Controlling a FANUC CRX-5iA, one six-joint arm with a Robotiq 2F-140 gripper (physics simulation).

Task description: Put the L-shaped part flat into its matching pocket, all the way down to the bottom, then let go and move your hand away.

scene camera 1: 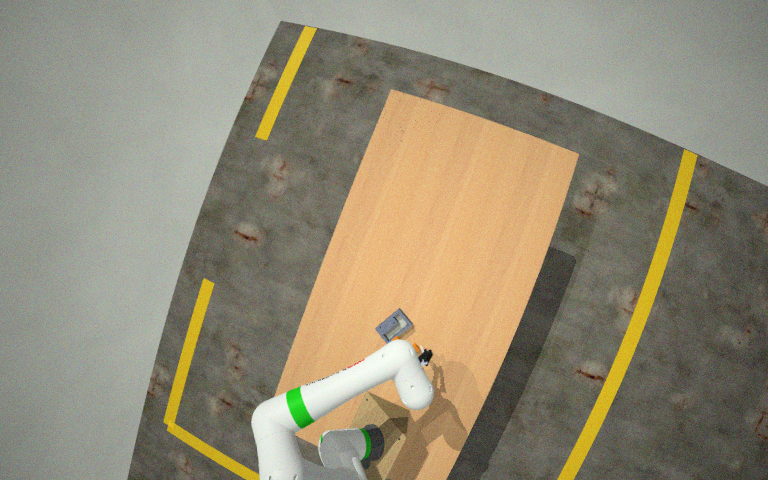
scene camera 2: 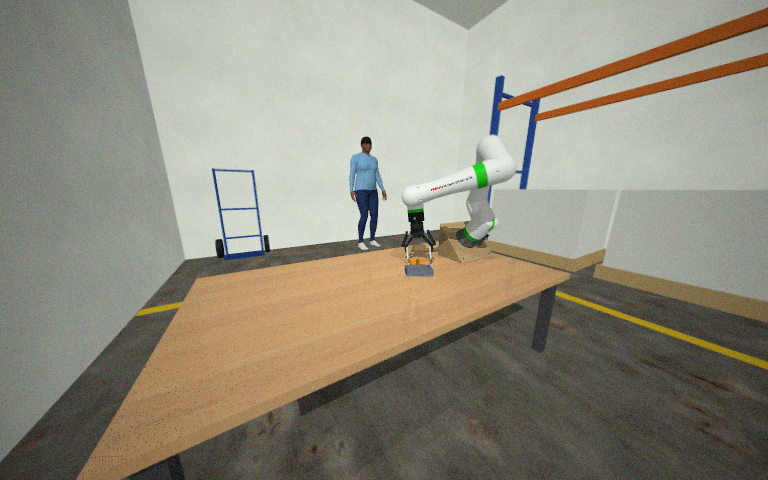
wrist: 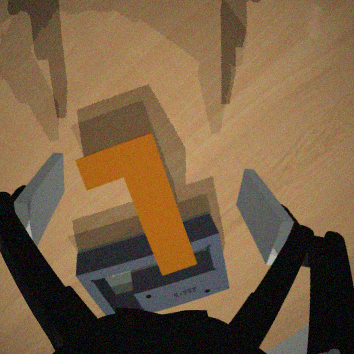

Observation:
The gripper is open, holding nothing. Also in view: an orange L-shaped part.

